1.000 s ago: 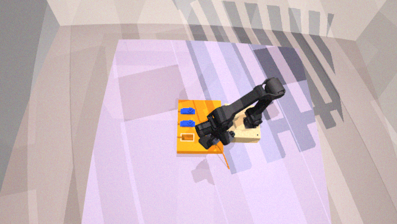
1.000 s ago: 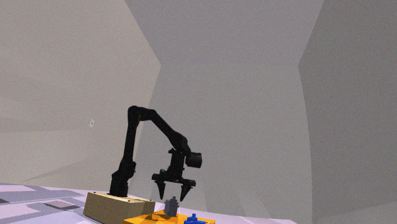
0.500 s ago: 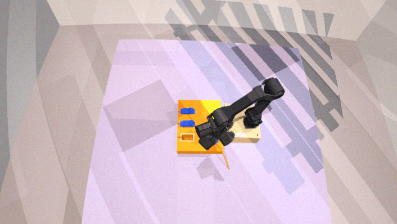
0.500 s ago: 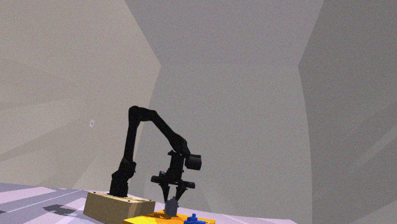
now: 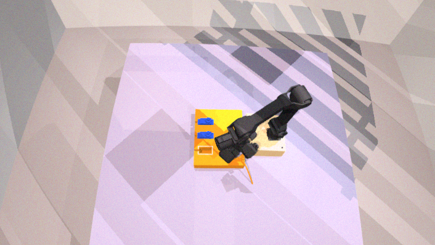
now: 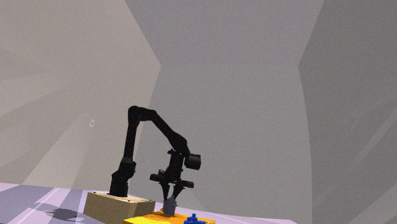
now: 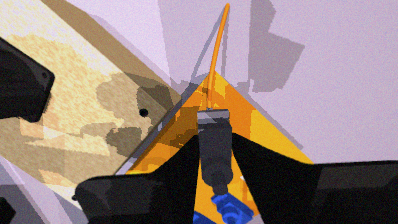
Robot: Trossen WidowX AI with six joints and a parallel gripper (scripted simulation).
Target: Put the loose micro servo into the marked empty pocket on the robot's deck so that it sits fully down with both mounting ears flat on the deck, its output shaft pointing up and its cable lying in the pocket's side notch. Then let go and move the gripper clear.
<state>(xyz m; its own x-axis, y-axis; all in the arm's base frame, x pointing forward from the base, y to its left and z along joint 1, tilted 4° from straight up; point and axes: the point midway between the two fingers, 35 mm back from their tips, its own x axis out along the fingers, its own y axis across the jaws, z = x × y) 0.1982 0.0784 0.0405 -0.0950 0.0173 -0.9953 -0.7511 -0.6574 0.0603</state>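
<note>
Now: gripper tip 10 cm to the left of the yellow deck, 8 cm above it and 3 cm short of it.
</note>
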